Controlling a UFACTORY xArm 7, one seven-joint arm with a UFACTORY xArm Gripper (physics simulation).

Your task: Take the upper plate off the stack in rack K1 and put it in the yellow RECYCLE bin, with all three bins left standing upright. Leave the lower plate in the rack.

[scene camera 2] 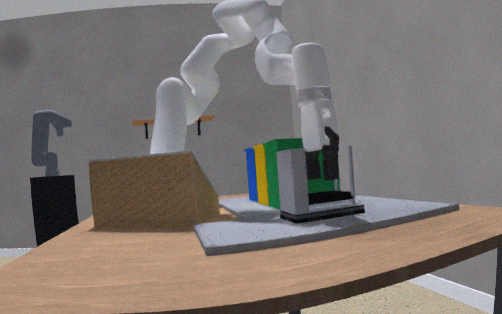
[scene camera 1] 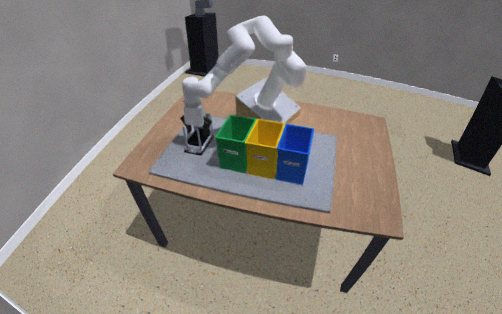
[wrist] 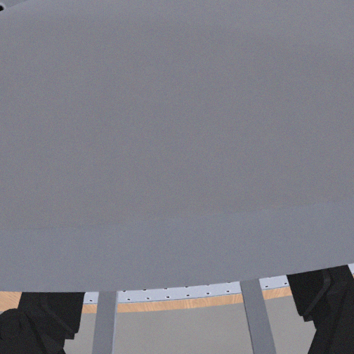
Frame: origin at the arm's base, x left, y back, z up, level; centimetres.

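Seen in the pictures: gripper, between the fingertips: (scene camera 2: 322,179); arm's base, origin of its link: (scene camera 2: 164,176) (scene camera 1: 264,101).
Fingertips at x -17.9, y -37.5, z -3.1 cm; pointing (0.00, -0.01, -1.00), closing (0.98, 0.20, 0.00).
Note:
Offsets run from my fingertips to a thing's top centre. Level surfaces: height alone.
My gripper (scene camera 2: 322,169) (wrist: 186,289) is open and empty, pointing down into rack K1 @[dx -0.6, dy +0.6, dz +6.6 cm] (scene camera 1: 194,151) (scene camera 2: 291,182) (wrist: 175,150), with its fingers above the black plates @[dx -0.8, dy +1.5, dz -3.0 cm] (scene camera 2: 330,196). In the wrist view, the rack's grey wall fills most of the picture and hides the plates; the two fingers show far apart at the bottom. Where one plate ends and the other begins cannot be told. The yellow bin @[dx +35.7, dy +3.3, dz +10.3 cm] (scene camera 1: 260,167) (scene camera 2: 260,175) stands upright between the green bin @[dx +22.9, dy +0.6, dz +10.3 cm] (scene camera 1: 231,162) (scene camera 2: 272,175) and the blue bin @[dx +48.6, dy +6.0, dz +10.3 cm] (scene camera 1: 291,173) (scene camera 2: 251,175), which are upright too.
The rack and bins stand on a grey perforated board @[dz -7.7 cm] (scene camera 1: 250,192) (scene camera 2: 400,215) on the wooden table @[dz -9.0 cm] (scene camera 1: 362,175) (scene camera 2: 150,265). The green bin is the nearest bin to the rack. The arm's wedge-shaped base (scene camera 2: 145,192) is behind them. Two thin rack posts (wrist: 105,325) show between the fingers.

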